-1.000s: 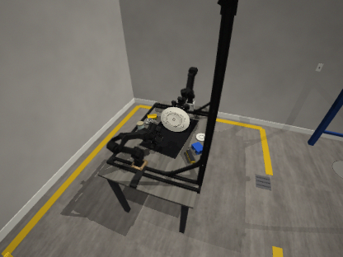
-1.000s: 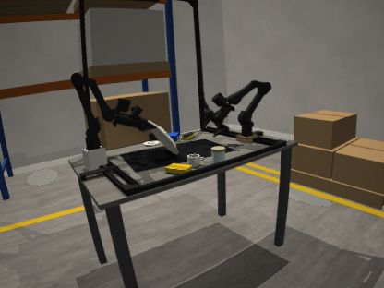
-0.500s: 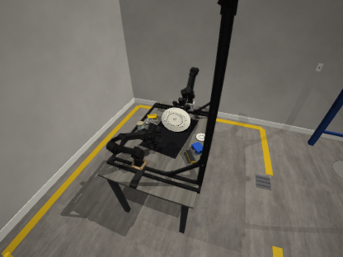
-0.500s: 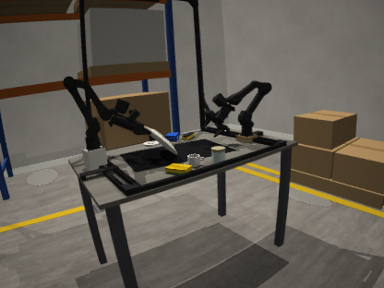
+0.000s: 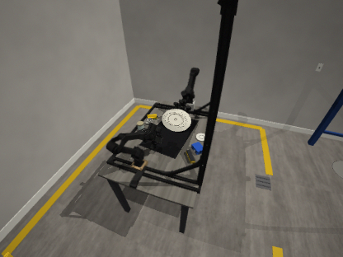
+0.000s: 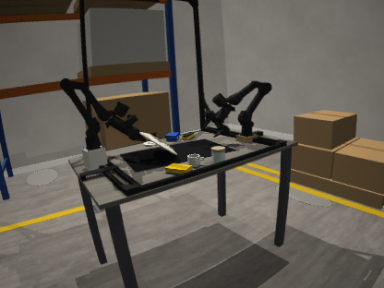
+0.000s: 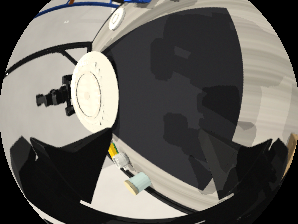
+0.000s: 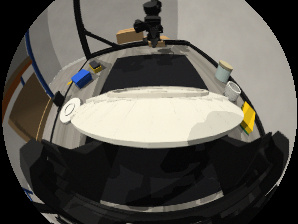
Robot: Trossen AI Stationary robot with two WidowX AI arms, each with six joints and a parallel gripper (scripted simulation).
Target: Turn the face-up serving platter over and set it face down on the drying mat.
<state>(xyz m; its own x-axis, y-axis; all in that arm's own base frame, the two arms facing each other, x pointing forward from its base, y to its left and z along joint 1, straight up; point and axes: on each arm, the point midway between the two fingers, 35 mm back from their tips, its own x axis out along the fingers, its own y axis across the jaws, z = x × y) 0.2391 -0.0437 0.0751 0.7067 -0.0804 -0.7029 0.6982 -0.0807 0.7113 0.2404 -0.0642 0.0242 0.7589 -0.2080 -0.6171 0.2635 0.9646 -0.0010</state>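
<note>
Now: the white serving platter 11 cm to the left of my right hand and 4 cm below it. Round my right hand: yellow sponge 30 cm ahead, 12 cm below, 10 cm to the left; then black drying mat 21 cm to the left, 13 cm below, 1 cm behind; then mug 26 cm ahead, 20 cm to the left, 10 cm below.
</note>
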